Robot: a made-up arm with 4 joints.
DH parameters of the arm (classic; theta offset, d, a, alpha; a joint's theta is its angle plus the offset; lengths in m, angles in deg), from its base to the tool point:
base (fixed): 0 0.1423 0 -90
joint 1: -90 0.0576 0.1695 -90
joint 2: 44.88 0 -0.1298 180
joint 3: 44.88 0.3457 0.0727 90
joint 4: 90 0.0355 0.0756 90
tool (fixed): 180 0.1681 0 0
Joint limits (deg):
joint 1: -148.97..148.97
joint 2: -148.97..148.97
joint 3: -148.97..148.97
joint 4: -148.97..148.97
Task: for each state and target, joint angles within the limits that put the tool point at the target. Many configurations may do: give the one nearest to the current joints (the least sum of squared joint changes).
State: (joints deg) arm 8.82 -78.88 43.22 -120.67
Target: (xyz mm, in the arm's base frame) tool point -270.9 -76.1 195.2
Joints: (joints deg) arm -34.22 -125.51 0.12 -148.97
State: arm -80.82 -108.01 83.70 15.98
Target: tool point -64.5 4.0 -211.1
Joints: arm -56.70 -108.17 65.78 -28.85
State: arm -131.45 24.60 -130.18 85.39
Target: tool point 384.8 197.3 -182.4
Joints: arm -147.83 1.65 -125.27 99.73
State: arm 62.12 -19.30 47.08 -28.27
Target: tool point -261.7 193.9 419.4
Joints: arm 66.99 -66.79 75.60 -20.59
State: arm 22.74 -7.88 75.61 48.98
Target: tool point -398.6 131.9 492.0
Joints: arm 32.03 -22.12 68.47 81.20
